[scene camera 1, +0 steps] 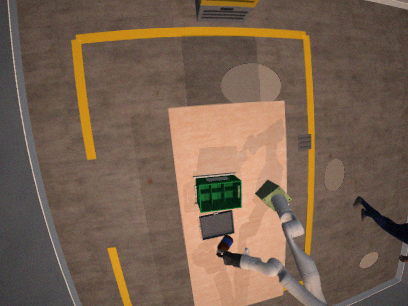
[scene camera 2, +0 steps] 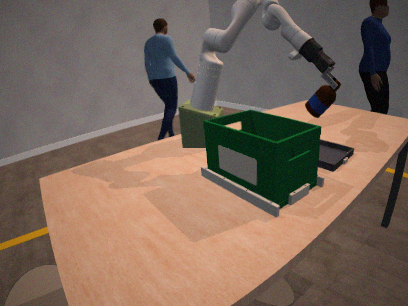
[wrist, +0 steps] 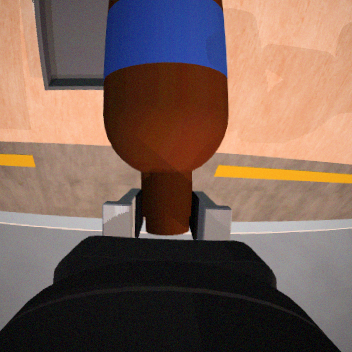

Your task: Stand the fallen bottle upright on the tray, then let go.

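Seen in the pictures: gripper, fingertip midpoint: (scene camera 1: 217, 253) (scene camera 2: 337, 86) (wrist: 166, 206); arm's base at its link origin: (scene camera 1: 277, 199) (scene camera 2: 201, 107).
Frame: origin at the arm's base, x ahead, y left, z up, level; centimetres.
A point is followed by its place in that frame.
The brown bottle with a blue label (scene camera 1: 226, 243) @(x 40.1, y 22.3, z 7.3 cm) (scene camera 2: 320, 101) @(x 42.0, y 21.9, z 4.7 cm) (wrist: 165, 115) @(x 40.2, y 25.0, z 9.5 cm) hangs in the air, tilted, its neck up at the fingers and its base down towards the left in scene camera 2. My gripper (scene camera 1: 220, 254) @(x 46.7, y 26.2, z 10.2 cm) (scene camera 2: 335, 82) @(x 46.7, y 26.2, z 10.2 cm) (wrist: 166, 206) @(x 46.7, y 26.2, z 10.2 cm) is shut on the bottle's neck. The dark grey tray (scene camera 1: 203, 234) @(x 52.0, y 27.4, z -14.2 cm) (scene camera 2: 327, 165) @(x 52.1, y 12.0, z -13.2 cm) (wrist: 75, 85) @(x 53.7, y 16.5, z -12.3 cm) lies on the table. The bottle is above the table and beside the tray in scene camera 1, not over its middle. In the wrist view part of the tray shows at the upper left, partly hidden by the bottle.
A green crate with compartments (scene camera 1: 240, 195) @(x 28.5, y -7.8, z 2.3 cm) (scene camera 2: 295, 172) @(x 55.1, y -10.4, z -6.7 cm) stands beside the tray, with low grey rails (scene camera 2: 240, 191) @(x 44.2, y -19.1, z -12.7 cm) along its foot. The arm's green base block (scene camera 1: 266, 191) @(x 5.9, y -5.0, z -5.2 cm) (scene camera 2: 192, 127) @(x 3.4, y -7.3, z -6.2 cm) stands near the table's edge. Two people (scene camera 2: 161, 60) (scene camera 2: 375, 50) stand beyond the table (scene camera 1: 225, 120) @(x 32.0, y -56.5, z -14.7 cm) (scene camera 2: 125, 240) @(x 42.0, y -50.4, z -14.7 cm).
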